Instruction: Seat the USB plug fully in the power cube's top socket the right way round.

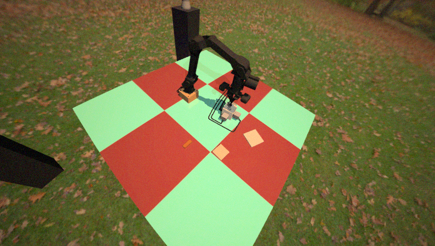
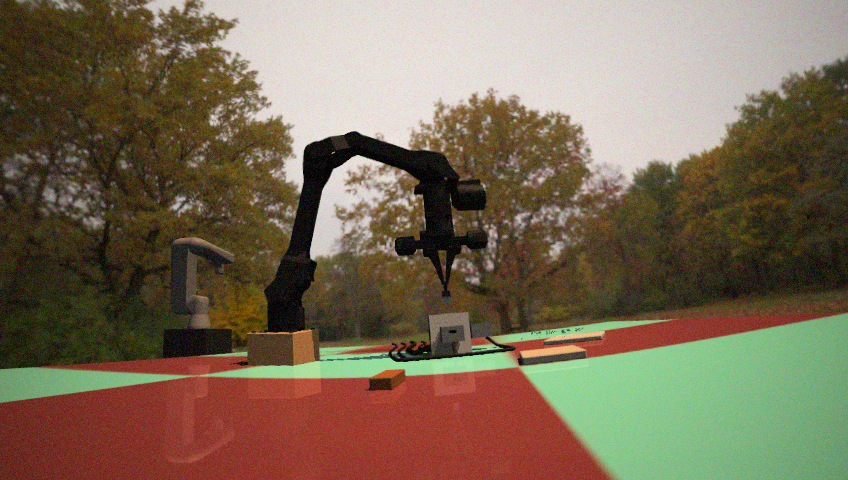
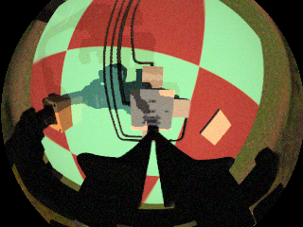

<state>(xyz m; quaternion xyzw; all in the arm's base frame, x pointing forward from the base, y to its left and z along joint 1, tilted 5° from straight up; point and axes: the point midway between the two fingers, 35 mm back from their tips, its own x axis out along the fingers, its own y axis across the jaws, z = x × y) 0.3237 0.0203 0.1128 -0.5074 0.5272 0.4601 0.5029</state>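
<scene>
My gripper tip is 2 cm above the dark USB plug. Also, from my gripper tip: orange block (34 cm to the right, 13 cm below, 9 cm behind).
</scene>
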